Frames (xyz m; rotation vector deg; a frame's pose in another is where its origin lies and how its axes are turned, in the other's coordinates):
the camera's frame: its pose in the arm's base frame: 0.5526 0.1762 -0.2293 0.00 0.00 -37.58
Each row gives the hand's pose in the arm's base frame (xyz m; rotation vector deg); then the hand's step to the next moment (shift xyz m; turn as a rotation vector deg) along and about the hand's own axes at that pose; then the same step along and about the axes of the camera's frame.
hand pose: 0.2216 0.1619 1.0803 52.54 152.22 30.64
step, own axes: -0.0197 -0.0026 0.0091 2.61 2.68 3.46
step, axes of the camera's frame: 0.0209 0.0008 -0.0065 -2.15 4.01 -2.30
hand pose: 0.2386 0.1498 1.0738 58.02 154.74 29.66
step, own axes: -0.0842 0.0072 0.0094 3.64 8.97 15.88
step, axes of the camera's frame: 0.0849 0.0038 0.0003 -1.71 14.69 -11.27
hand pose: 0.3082 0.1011 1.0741 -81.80 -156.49 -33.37
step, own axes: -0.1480 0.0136 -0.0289 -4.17 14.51 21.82
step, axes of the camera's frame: 0.1464 -0.0382 0.0056 7.02 19.66 -16.38
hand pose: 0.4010 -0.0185 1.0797 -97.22 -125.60 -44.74
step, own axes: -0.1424 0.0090 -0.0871 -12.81 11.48 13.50
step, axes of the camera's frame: 0.1299 -0.1052 0.0011 13.32 9.15 -14.73
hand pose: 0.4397 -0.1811 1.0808 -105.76 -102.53 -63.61
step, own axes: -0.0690 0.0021 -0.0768 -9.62 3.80 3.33
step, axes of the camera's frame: 0.0515 -0.0895 -0.0003 7.31 -0.42 -8.03
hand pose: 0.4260 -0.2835 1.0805 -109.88 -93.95 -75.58
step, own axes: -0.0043 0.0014 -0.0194 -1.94 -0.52 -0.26
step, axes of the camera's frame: 0.0048 -0.0178 0.0075 0.40 -1.25 -1.54
